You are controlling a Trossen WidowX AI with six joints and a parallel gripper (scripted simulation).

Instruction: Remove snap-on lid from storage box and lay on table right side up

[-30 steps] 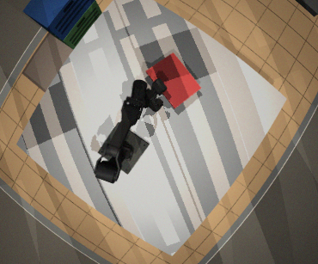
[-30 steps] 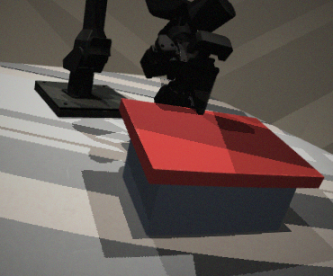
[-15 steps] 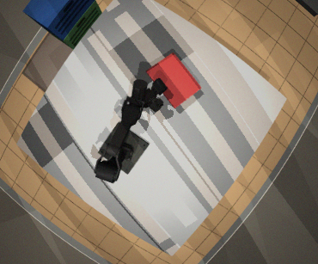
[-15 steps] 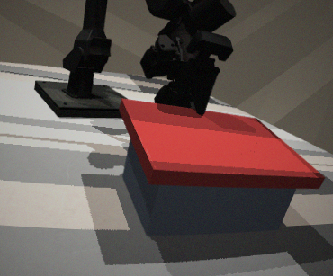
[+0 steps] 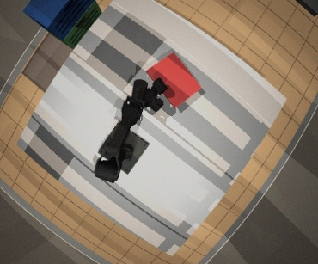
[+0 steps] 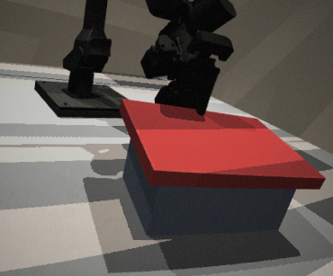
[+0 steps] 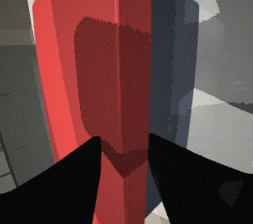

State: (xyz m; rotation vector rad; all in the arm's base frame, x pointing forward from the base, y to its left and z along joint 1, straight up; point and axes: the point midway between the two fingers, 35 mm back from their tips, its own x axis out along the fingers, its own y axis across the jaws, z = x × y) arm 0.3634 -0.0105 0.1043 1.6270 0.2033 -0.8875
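Now: the red lid 7 cm ahead of my gripper tip and 3 cm to the right of it. Round my gripper tip: blue-grey storage box: 7 cm ahead, 3 cm to the right, 6 cm below.
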